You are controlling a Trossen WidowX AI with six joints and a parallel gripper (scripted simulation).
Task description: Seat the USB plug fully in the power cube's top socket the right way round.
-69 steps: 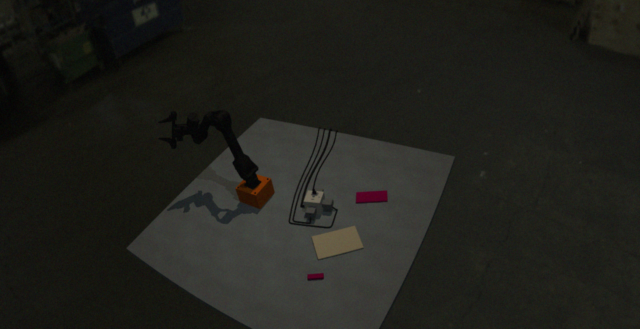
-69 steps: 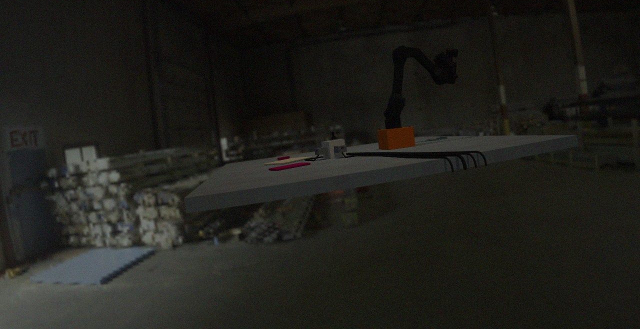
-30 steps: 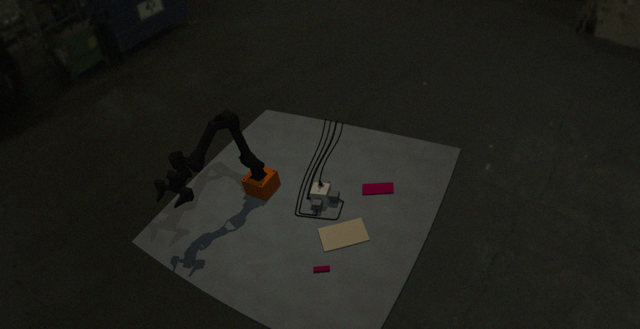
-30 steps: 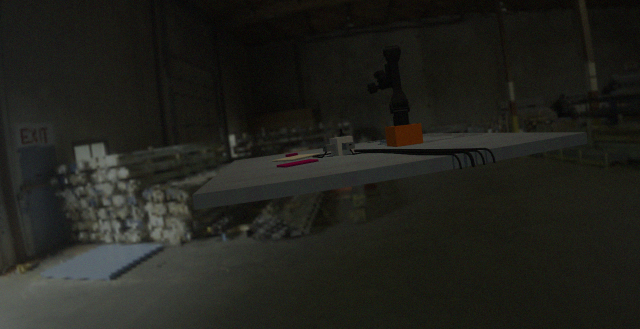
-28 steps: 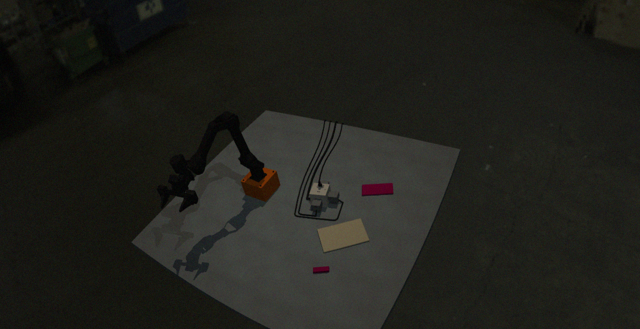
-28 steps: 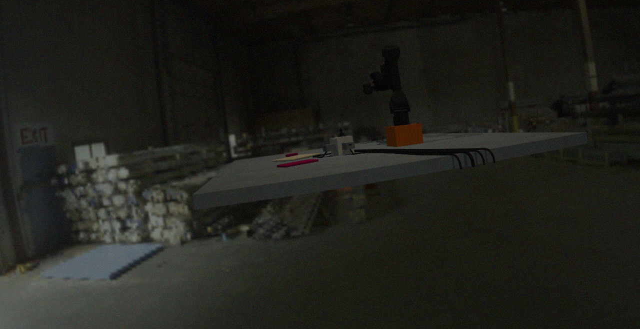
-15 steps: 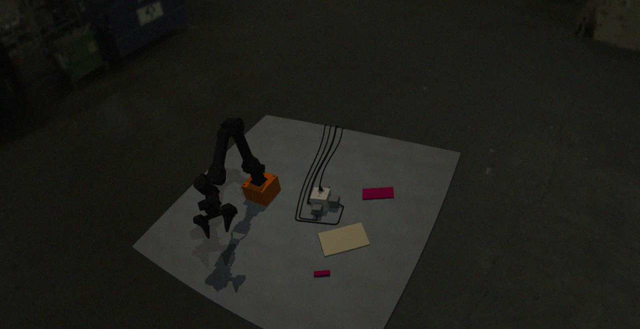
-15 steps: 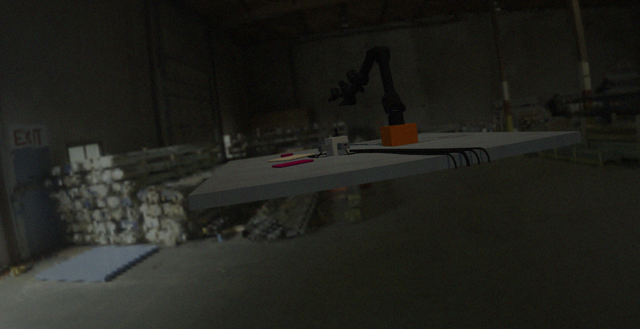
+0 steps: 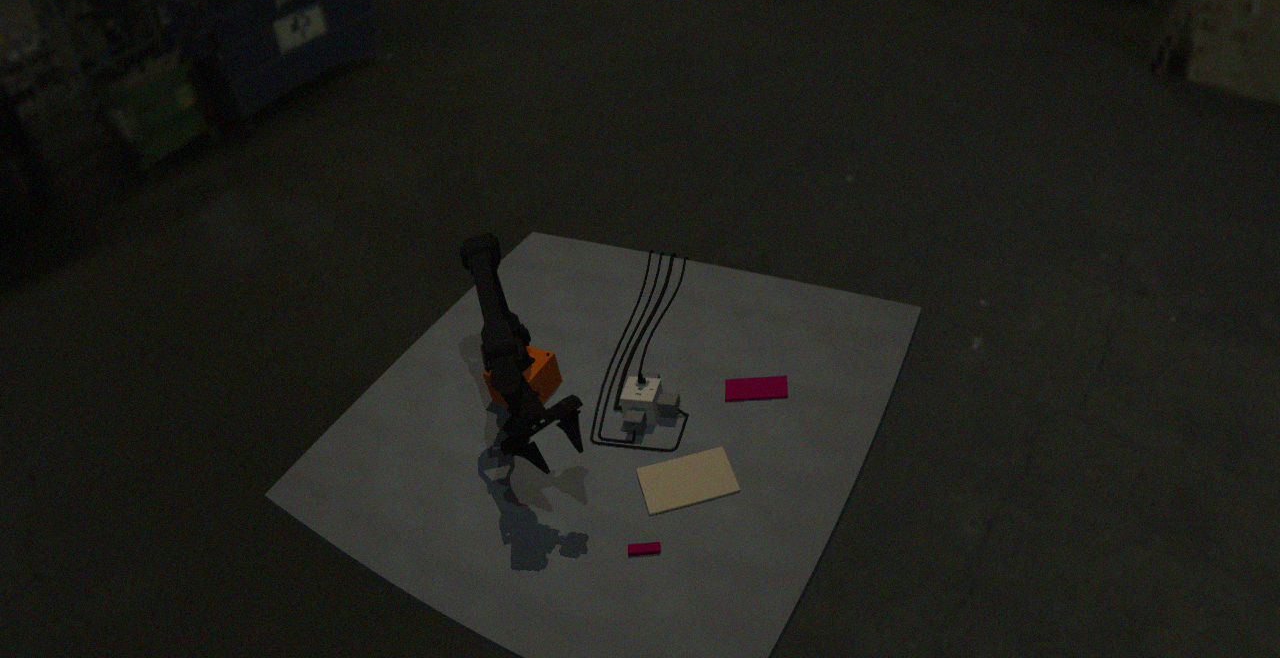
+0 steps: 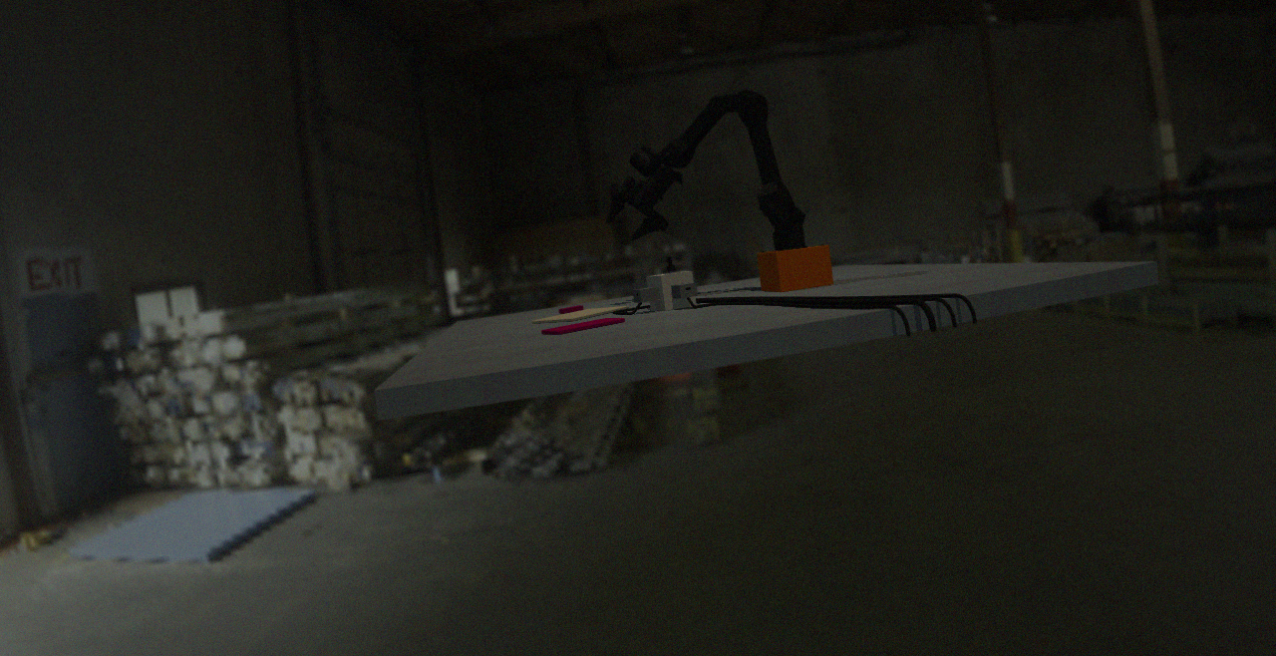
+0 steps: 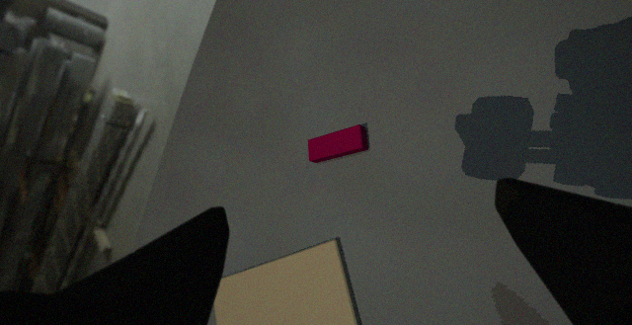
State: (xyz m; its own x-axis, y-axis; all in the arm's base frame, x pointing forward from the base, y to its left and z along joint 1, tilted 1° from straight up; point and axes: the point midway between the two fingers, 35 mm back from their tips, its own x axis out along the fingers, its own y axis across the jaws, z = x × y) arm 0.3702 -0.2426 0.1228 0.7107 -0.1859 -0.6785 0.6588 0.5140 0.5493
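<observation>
The dark USB plug lies 90 mm behind my gripper tip, 350 mm to the left of it and 100 mm below it. Round my gripper tip: beige card (120 mm ahead, 200 mm to the left, 190 mm below); magenta block (110 mm ahead, 520 mm to the left, 190 mm below); USB socket (100 mm behind, 350 mm to the left, 130 mm below).
</observation>
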